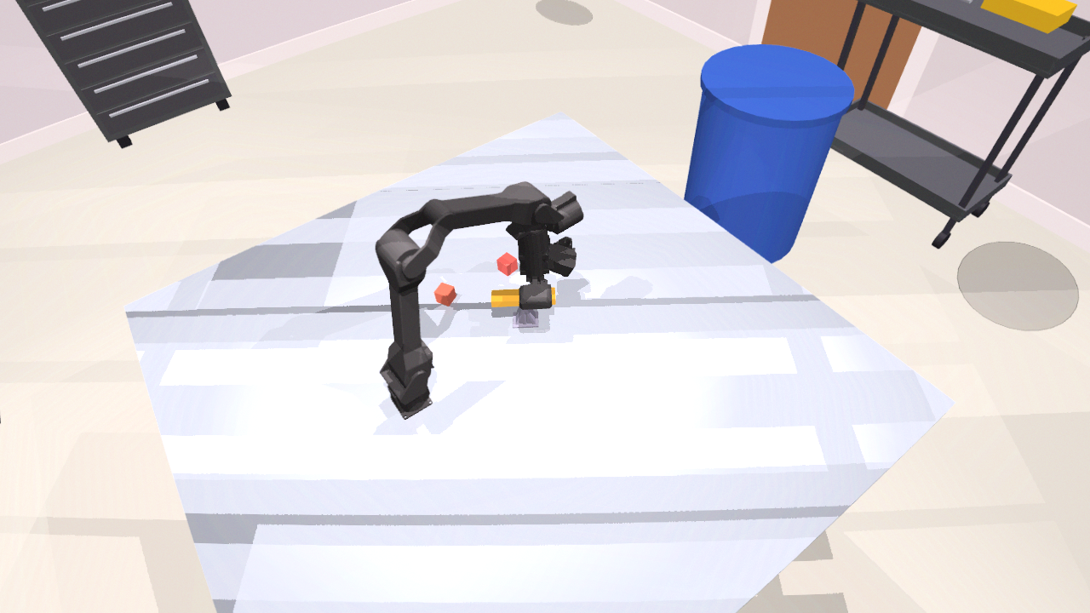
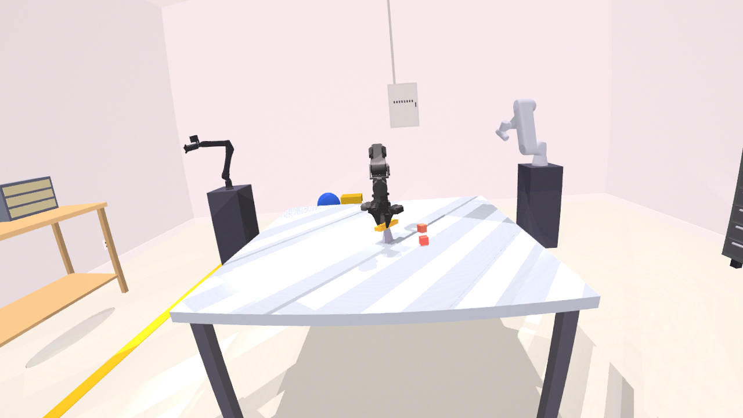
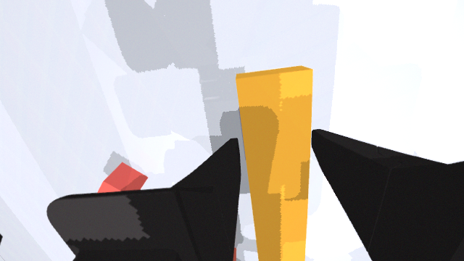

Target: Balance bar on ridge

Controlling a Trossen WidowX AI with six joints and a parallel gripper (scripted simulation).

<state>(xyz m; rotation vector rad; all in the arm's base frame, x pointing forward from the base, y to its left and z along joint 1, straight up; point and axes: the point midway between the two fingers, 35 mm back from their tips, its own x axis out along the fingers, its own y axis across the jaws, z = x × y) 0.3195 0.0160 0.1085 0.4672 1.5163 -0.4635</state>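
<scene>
My gripper tip is 2 cm past the yellow bar and 2 cm to the right of it. Also, from my gripper tip: red cube: 13 cm behind, 17 cm to the left, 6 cm below.
</scene>
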